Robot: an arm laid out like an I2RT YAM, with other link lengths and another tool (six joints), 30 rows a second.
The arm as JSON. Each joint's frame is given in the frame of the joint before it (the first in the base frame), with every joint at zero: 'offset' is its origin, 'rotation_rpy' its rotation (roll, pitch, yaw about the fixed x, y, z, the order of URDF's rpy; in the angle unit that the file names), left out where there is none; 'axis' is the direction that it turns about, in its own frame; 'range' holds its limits. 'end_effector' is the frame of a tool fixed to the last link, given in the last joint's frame.
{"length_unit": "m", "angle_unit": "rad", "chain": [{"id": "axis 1", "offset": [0.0, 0.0, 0.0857], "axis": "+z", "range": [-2.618, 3.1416]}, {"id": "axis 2", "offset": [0.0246, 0.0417, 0.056], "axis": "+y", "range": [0.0, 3.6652]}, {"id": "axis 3", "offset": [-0.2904, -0.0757, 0.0], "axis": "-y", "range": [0.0, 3.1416]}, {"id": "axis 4", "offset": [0.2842, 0.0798, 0.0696], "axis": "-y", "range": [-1.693, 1.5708]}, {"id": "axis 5", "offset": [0.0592, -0.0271, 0.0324], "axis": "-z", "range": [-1.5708, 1.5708]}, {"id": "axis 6", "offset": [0.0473, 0.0, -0.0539], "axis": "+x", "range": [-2.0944, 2.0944]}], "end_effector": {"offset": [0.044, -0.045, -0.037], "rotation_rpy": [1.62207, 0.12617, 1.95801]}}
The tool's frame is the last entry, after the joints.
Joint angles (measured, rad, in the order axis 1, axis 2, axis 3, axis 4, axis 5, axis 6), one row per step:
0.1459, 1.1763, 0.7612, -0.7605, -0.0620, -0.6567
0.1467, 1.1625, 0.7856, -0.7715, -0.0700, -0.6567
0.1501, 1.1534, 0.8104, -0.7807, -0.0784, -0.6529
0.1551, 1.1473, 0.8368, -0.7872, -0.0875, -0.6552
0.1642, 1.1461, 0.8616, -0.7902, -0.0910, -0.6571
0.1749, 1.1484, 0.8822, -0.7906, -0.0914, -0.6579
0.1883, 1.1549, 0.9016, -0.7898, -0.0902, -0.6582
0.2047, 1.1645, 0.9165, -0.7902, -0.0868, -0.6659
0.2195, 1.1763, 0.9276, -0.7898, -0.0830, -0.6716
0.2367, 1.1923, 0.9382, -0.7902, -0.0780, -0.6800
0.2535, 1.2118, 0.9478, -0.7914, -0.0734, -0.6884
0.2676, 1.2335, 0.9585, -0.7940, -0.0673, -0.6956
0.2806, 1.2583, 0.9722, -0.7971, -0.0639, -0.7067
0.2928, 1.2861, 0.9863, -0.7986, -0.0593, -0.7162
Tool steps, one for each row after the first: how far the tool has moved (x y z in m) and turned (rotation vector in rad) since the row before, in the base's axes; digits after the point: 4 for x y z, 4 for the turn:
0.0022, 0.0013, 0.0102, 0.0112, -0.0258, 0.0040
0.0023, 0.0020, 0.0094, 0.0127, -0.0228, 0.0035
0.0032, 0.0026, 0.0096, 0.0110, -0.0248, 0.0111
0.0035, 0.0032, 0.0085, 0.0059, -0.0225, 0.0124
0.0033, 0.0033, 0.0066, 0.0030, -0.0177, 0.0116
0.0035, 0.0040, 0.0054, 0.0013, -0.0137, 0.0131
0.0033, 0.0046, 0.0033, -0.0056, -0.0068, 0.0213
0.0029, 0.0042, 0.0014, -0.0060, -0.0015, 0.0178
0.0033, 0.0050, 0.0003, -0.0095, 0.0031, 0.0219
0.0033, 0.0051, -0.0011, -0.0105, 0.0082, 0.0218
0.0035, 0.0043, -0.0014, -0.0119, 0.0104, 0.0174
0.0044, 0.0047, -0.0013, -0.0116, 0.0107, 0.0211
0.0050, 0.0046, -0.0020, -0.0122, 0.0116, 0.0185

